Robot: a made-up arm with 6 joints. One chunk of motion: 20 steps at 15 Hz.
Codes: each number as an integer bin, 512 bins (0 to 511) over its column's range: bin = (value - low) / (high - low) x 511, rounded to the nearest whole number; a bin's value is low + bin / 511 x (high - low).
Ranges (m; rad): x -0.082..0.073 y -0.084..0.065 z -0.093..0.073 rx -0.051..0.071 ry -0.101..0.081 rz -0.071..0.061
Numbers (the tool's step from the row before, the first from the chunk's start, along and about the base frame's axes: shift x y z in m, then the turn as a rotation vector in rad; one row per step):
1: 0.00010 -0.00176 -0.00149 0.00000 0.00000 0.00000
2: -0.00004 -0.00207 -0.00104 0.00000 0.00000 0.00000
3: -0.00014 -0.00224 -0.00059 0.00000 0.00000 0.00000
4: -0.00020 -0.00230 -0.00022 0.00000 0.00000 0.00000
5: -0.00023 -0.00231 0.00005 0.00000 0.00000 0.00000
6: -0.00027 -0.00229 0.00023 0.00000 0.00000 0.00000
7: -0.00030 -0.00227 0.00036 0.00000 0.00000 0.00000
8: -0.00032 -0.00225 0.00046 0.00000 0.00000 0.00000
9: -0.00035 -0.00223 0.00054 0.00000 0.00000 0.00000
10: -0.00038 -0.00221 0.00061 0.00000 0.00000 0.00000
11: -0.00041 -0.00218 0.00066 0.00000 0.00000 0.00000
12: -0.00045 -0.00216 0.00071 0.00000 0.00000 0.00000
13: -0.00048 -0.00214 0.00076 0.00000 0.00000 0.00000
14: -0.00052 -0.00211 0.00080 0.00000 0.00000 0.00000
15: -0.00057 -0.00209 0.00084 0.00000 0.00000 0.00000
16: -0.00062 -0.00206 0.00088 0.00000 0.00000 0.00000
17: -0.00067 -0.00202 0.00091 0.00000 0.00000 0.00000
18: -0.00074 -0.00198 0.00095 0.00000 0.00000 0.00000
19: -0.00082 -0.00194 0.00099 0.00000 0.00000 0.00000
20: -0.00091 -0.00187 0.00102 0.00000 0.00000 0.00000
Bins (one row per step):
1: 271 282 282 214 284 275
2: 270 281 283 214 284 275
3: 270 280 284 214 284 275
4: 270 280 286 214 284 275
5: 270 280 286 214 284 275
6: 269 280 287 214 284 275
7: 269 280 287 214 284 275
8: 269 280 288 214 284 275
9: 269 280 288 214 284 275
10: 269 281 288 214 284 275
11: 269 281 288 214 284 275
12: 269 281 288 214 284 275
13: 269 281 289 214 284 275
14: 269 281 289 214 284 275
15: 268 281 289 214 284 275
16: 268 281 289 214 284 275
17: 268 281 289 214 284 275
18: 268 281 289 214 284 275
19: 268 281 289 214 284 275
20: 267 282 289 214 284 275

